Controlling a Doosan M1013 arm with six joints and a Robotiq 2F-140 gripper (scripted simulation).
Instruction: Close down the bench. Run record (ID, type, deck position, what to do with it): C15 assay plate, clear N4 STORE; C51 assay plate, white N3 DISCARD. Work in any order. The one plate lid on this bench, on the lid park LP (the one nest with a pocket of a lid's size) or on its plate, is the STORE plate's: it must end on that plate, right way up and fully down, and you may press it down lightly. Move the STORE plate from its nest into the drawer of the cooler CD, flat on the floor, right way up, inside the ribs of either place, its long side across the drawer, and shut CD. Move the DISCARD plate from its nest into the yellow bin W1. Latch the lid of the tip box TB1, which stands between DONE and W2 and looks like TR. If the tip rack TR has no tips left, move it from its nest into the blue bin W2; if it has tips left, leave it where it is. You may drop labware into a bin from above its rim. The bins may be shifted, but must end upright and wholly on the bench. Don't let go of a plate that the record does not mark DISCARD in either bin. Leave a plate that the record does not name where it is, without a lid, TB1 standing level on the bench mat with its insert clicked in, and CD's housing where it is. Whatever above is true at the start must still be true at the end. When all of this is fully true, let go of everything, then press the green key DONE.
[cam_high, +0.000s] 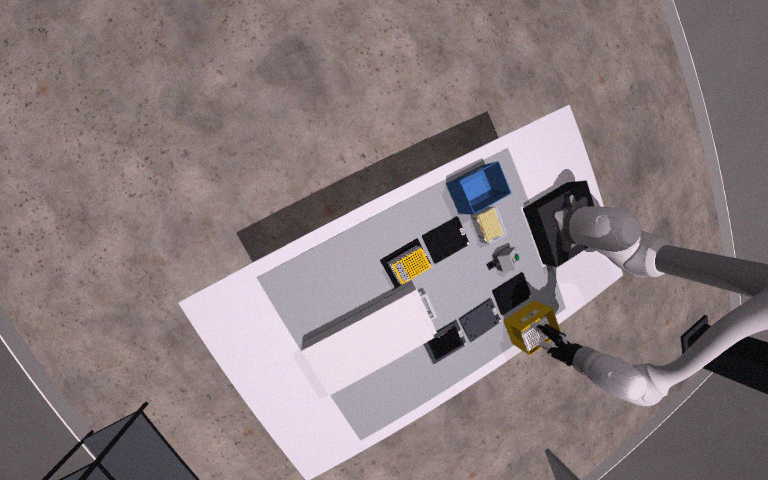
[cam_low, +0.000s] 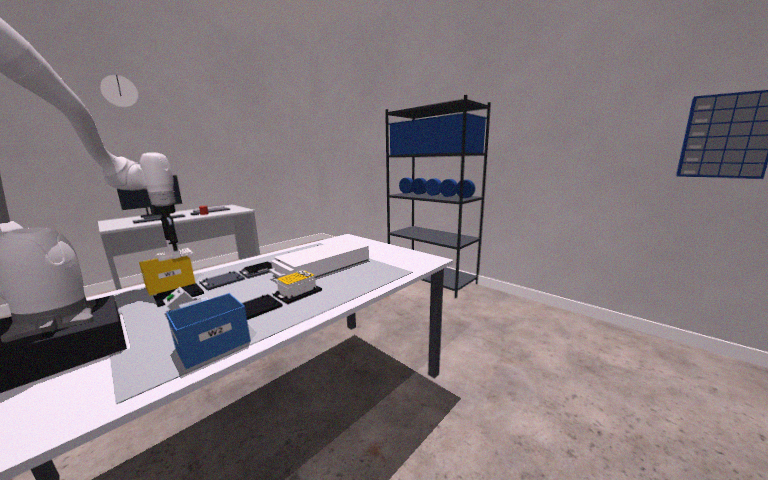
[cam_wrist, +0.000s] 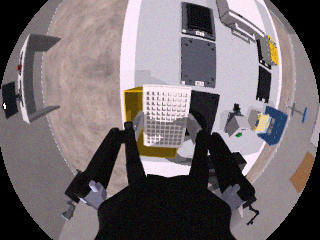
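The green key DONE is 7 cm behind my hand, 30 cm to the right of it and 10 cm below it. Round my hand: white plate (2 cm below); then yellow bin W1 (4 cm behind, 3 cm to the left, 13 cm below); then dark gridded plate (33 cm ahead, 9 cm to the right, 15 cm below).
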